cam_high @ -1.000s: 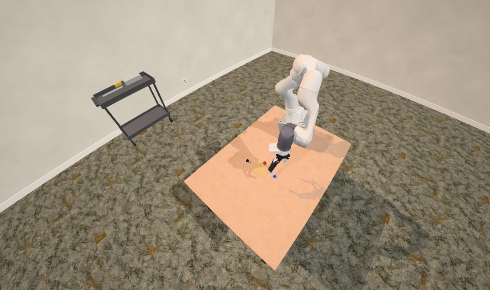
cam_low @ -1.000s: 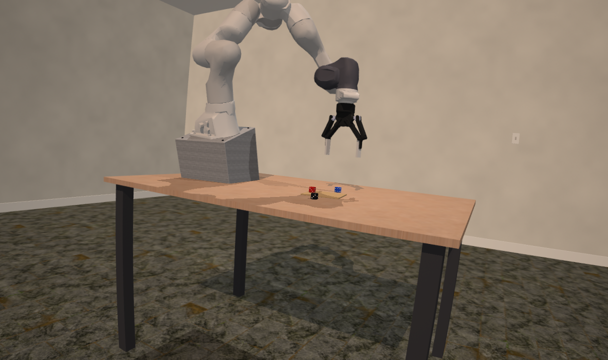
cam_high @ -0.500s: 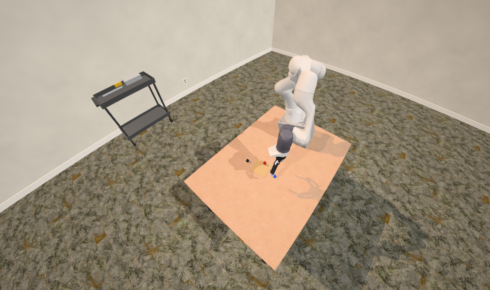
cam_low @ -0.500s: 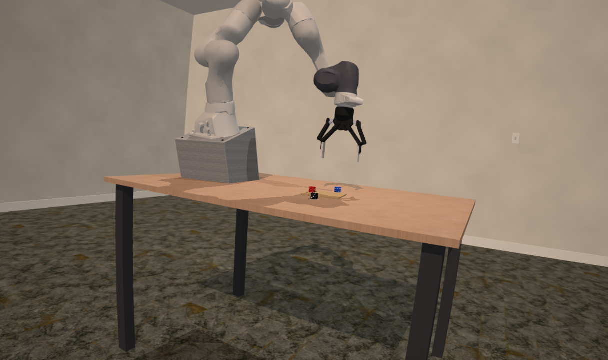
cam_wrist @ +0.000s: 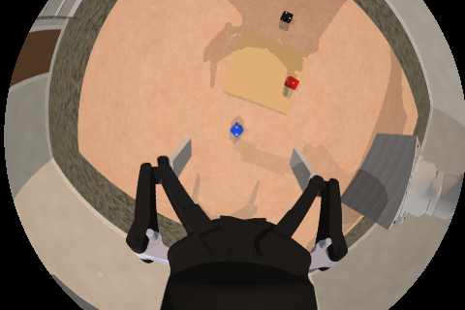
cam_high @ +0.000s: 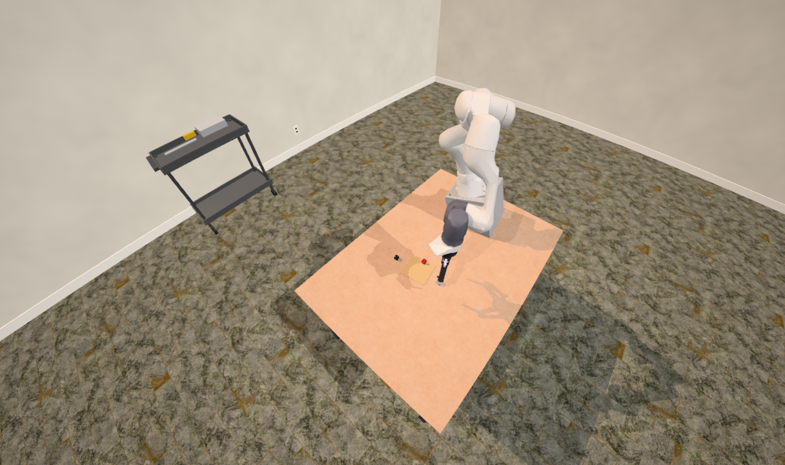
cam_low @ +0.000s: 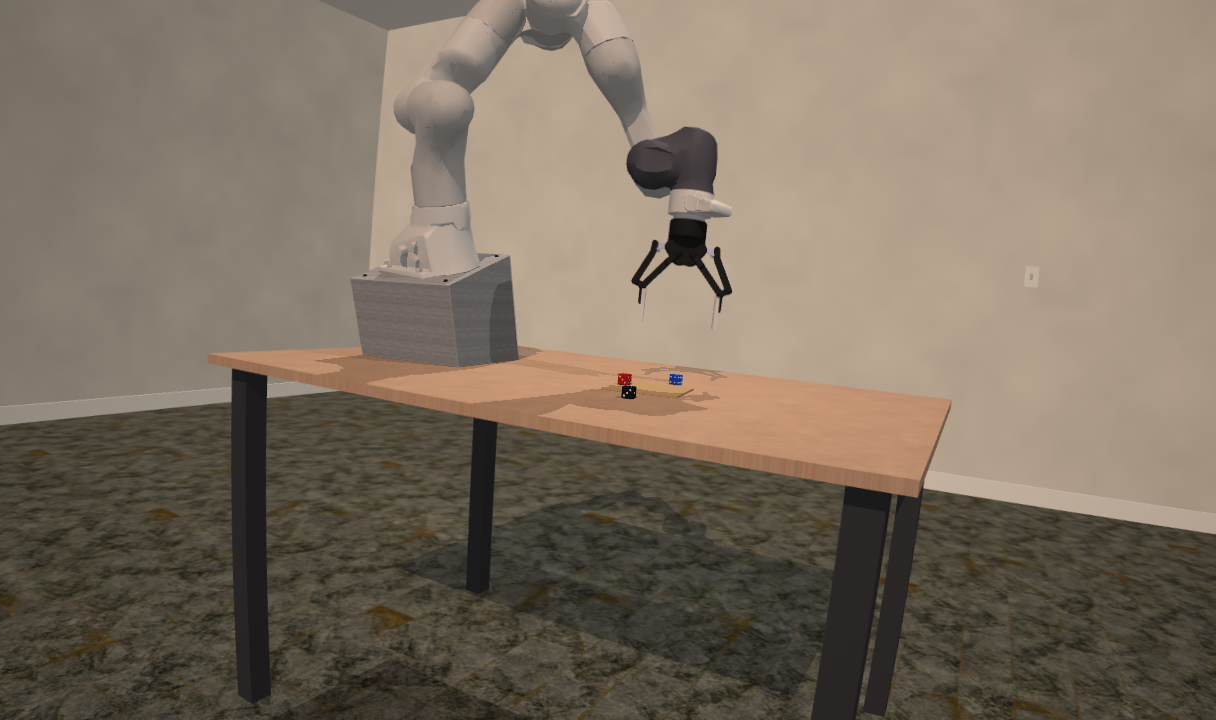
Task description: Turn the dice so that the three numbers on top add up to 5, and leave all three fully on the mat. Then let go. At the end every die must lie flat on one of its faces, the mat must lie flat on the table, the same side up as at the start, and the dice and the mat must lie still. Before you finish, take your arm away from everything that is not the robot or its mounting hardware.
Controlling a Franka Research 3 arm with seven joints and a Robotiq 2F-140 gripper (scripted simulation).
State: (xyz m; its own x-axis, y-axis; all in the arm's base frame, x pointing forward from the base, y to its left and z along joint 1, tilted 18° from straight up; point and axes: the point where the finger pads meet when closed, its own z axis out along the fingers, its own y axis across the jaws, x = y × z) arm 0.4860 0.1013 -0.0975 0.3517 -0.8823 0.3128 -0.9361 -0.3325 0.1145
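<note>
The blue die lies 120 mm below my hand and 10 mm ahead of it. From my hand the other things lie so: black die: 260 mm to the right, 120 mm below, 20 mm ahead; tan mat: 130 mm to the right, 130 mm below; red die: 130 mm to the right, 110 mm below, 50 mm behind.
</note>
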